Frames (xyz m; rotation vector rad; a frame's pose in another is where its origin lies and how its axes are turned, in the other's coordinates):
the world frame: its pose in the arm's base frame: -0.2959 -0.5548 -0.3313 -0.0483 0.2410 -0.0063
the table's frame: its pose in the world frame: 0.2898 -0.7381 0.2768 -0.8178 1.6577 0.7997
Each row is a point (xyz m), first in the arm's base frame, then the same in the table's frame.
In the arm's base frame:
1: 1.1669 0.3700 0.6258
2: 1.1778 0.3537 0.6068
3: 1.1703 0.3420 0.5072
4: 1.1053 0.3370 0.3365
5: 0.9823 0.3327 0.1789
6: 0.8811 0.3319 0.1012
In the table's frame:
1: -1.3814 0.2304 1.5922
2: -1.3663 0.2077 1.5907
3: -1.2724 0.1802 1.6136
4: -1.0918 0.1825 1.6418
5: -0.8987 0.2344 1.6397
6: -0.7867 0.2927 1.6215

